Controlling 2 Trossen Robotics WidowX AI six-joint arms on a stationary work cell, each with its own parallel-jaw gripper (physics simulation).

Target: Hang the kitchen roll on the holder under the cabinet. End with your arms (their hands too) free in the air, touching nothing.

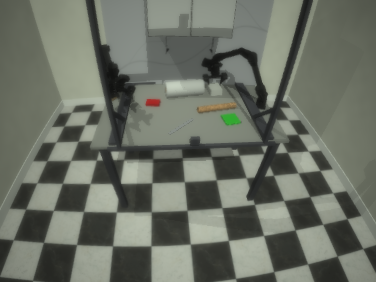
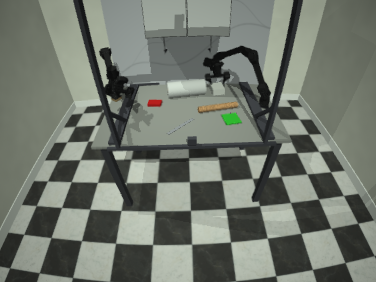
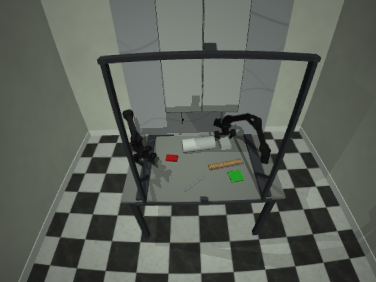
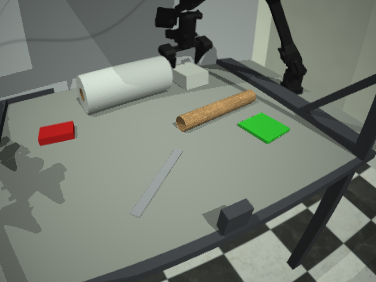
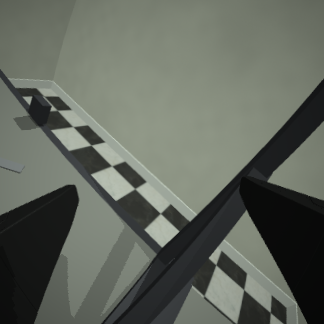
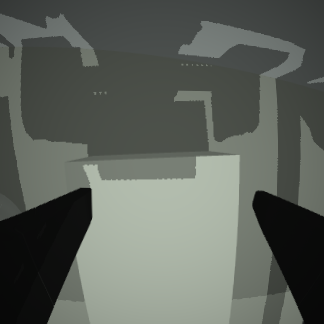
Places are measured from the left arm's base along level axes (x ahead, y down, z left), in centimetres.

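Pixels of known places: left gripper, fingertip midpoint: (image 1: 125, 98) (image 2: 124, 99) (image 3: 149, 166) (image 5: 159, 188); right gripper, fingertip midpoint: (image 1: 214, 84) (image 2: 217, 84) (image 3: 224, 138) (image 4: 184, 66) (image 6: 176, 195); left arm's base at its link origin: (image 1: 112, 95); right arm's base at its link origin: (image 1: 260, 104) (image 2: 264, 103) (image 3: 264, 159) (image 4: 291, 85).
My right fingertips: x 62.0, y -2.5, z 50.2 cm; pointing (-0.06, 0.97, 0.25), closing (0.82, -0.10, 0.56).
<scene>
For each thing: its middle in the pictures, then the offset to it from my right fingertips. "*": a spot on its surface instead.
- white kitchen roll at the middle of its body: (image 4: 124, 82) (image 1: 184, 88) (image 2: 186, 88) (image 3: 198, 144) dx -16.5, dy -1.3, dz -19.8 cm
- white block at the middle of its body: (image 6: 156, 242) (image 4: 187, 75) (image 2: 217, 88) (image 1: 214, 89) (image 3: 224, 143) dx +1.5, dy +1.8, dz -3.7 cm
- brown tube at the middle of its body: (image 4: 220, 108) (image 2: 218, 107) (image 1: 217, 107) (image 3: 225, 164) dx +12.7, dy +2.3, dz -25.8 cm
- green square at a spot on its surface: (image 4: 263, 127) (image 1: 229, 119) * dx +24.5, dy +3.4, dz -32.6 cm
- red block at the middle of its body: (image 4: 56, 133) (image 1: 152, 102) (image 2: 154, 103) dx -29.5, dy +3.4, dz -42.1 cm
- grey strip at the middle of its body: (image 4: 159, 178) (image 1: 181, 126) (image 2: 180, 126) dx +0.5, dy +4.3, dz -53.8 cm
- dark block at the middle of its body: (image 4: 234, 217) (image 5: 39, 109) (image 2: 192, 141) (image 1: 195, 141) dx +15.1, dy +1.2, dz -64.6 cm
The white kitchen roll (image 1: 185, 88) (image 2: 187, 88) (image 3: 198, 144) (image 4: 127, 84) lies on its side at the back of the table. The holder's thin dark brackets (image 1: 167, 46) (image 2: 165, 46) (image 3: 182, 119) hang under the cabinet (image 1: 168, 17) (image 2: 164, 17) (image 3: 182, 60). My right gripper (image 1: 215, 81) (image 2: 217, 80) (image 4: 186, 61) (image 6: 176, 195) is open, low over the white block (image 1: 215, 90) (image 2: 218, 89) (image 4: 191, 76) (image 6: 162, 235) at the roll's right end; whether it touches the block I cannot tell. My left gripper (image 5: 159, 188) is open and empty, above the table's left side.
A brown tube (image 1: 216, 107) (image 4: 217, 110) lies right of centre, with a green square (image 1: 231, 119) (image 4: 263, 127) in front. A red block (image 1: 153, 102) (image 4: 56, 133) lies left and a grey strip (image 4: 157, 182) front centre. A dark block (image 4: 235, 216) sits at the front edge. Dark frame posts stand at both sides.
</scene>
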